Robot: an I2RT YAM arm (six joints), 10 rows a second.
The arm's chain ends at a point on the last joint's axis. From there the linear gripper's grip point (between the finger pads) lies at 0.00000 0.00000 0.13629 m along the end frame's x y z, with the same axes.
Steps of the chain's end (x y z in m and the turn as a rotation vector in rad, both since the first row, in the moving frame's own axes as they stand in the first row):
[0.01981, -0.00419, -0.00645, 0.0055, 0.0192, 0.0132]
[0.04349, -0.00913, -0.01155, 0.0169, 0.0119, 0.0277]
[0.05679, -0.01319, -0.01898, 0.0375, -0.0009, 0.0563]
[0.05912, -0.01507, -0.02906, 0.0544, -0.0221, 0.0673]
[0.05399, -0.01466, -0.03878, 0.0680, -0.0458, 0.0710]
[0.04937, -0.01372, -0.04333, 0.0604, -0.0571, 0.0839]
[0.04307, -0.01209, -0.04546, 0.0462, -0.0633, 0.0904]
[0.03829, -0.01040, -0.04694, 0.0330, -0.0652, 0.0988]
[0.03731, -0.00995, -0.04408, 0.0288, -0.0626, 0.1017]
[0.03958, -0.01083, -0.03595, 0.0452, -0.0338, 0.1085]
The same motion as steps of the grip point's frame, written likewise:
[0.02243, -0.00492, -0.00648, 0.0055, 0.0192, 0.0132]
[0.04514, -0.01141, -0.01158, 0.0169, 0.0119, 0.0277]
[0.05681, -0.01830, -0.01908, 0.0375, -0.0009, 0.0563]
[0.05636, -0.02258, -0.02929, 0.0544, -0.0221, 0.0673]
[0.04809, -0.02413, -0.03924, 0.0680, -0.0458, 0.0710]
[0.04195, -0.02226, -0.04380, 0.0604, -0.0571, 0.0839]
[0.03475, -0.01876, -0.04588, 0.0462, -0.0633, 0.0904]
[0.02965, -0.01532, -0.04730, 0.0330, -0.0652, 0.0988]
[0.02900, -0.01430, -0.04440, 0.0288, -0.0626, 0.1017]
[0.03532, -0.01722, -0.03617, 0.0452, -0.0338, 0.1085]

